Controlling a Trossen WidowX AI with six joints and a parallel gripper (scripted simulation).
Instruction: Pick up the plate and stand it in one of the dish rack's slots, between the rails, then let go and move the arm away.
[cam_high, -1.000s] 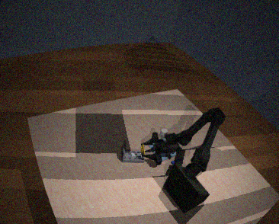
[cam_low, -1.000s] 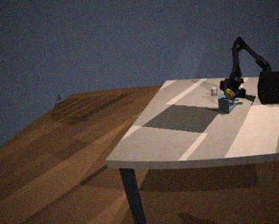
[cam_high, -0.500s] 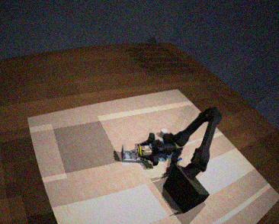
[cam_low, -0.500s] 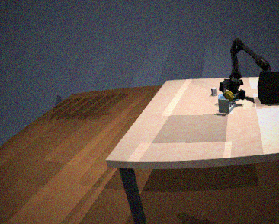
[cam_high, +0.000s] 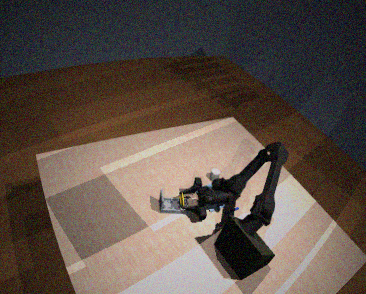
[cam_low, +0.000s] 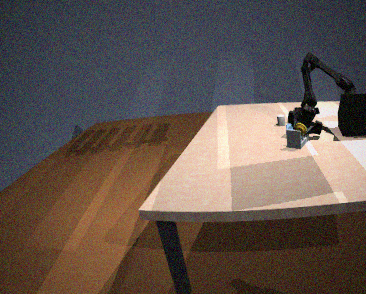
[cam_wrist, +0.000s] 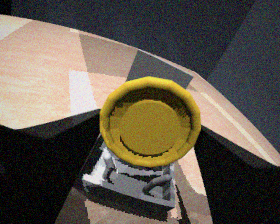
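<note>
Right now my gripper tip is 10 mm to the left of the yellow plate. From my gripper tip the other things lie so: blue mat: 190 mm to the right, 50 mm below, 20 mm ahead; then blue spoon: 220 mm to the right, 90 mm behind, 50 mm below; then grey dish rack: 30 mm below, 20 mm to the left, 10 mm ahead.
</note>
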